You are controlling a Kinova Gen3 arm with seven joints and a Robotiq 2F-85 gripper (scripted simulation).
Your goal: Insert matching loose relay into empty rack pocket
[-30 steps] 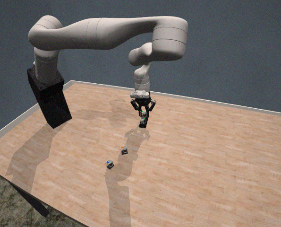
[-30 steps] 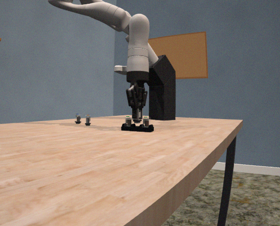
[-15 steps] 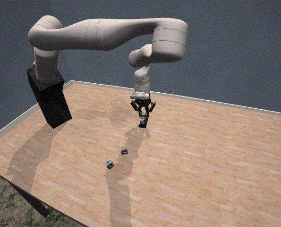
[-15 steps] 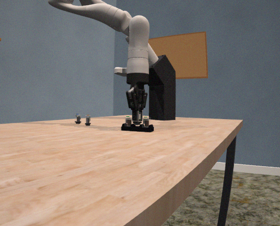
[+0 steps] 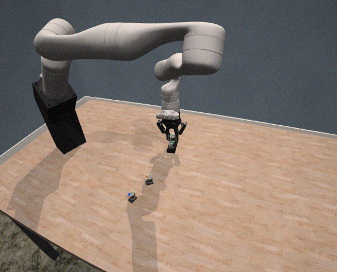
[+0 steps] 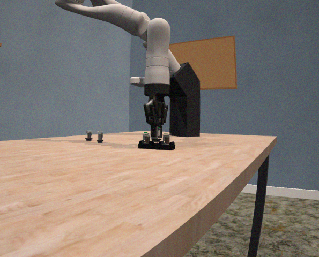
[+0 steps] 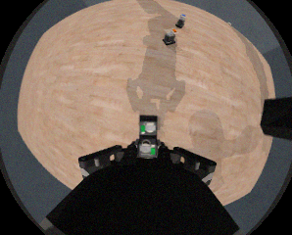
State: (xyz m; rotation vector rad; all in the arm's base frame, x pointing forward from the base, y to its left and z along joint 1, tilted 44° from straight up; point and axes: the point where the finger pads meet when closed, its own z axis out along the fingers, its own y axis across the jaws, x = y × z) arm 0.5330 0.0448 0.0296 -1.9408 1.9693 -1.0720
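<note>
Now: the black rack 40 mm below my hand. Also, from my hand: orange-button relay 230 mm to the right, 80 mm behind, 30 mm below; blue-button relay 310 mm to the right, 140 mm behind, 30 mm below.
</note>
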